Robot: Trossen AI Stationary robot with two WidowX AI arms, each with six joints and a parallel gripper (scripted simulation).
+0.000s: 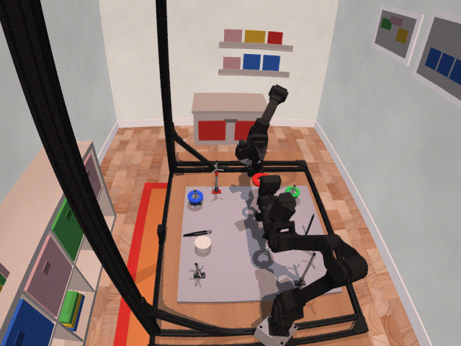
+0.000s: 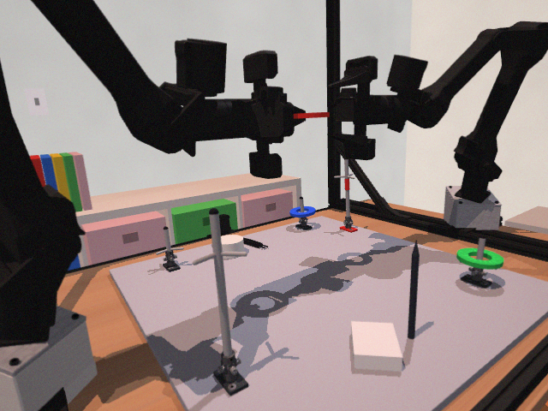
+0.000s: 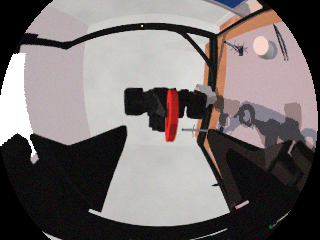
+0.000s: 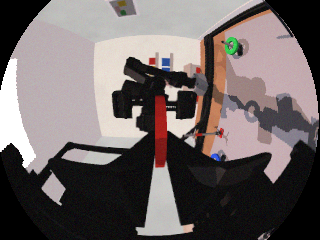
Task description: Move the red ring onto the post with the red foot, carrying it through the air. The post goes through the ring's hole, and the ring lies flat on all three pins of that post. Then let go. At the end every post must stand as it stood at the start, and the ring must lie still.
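Now: right hand 50 mm to the right of the red ring. From my right hand the other things lie so: black pen (230 mm ahead, 200 mm below, 30 mm to the left); then white block (290 mm below, 220 mm ahead, 30 mm to the right).
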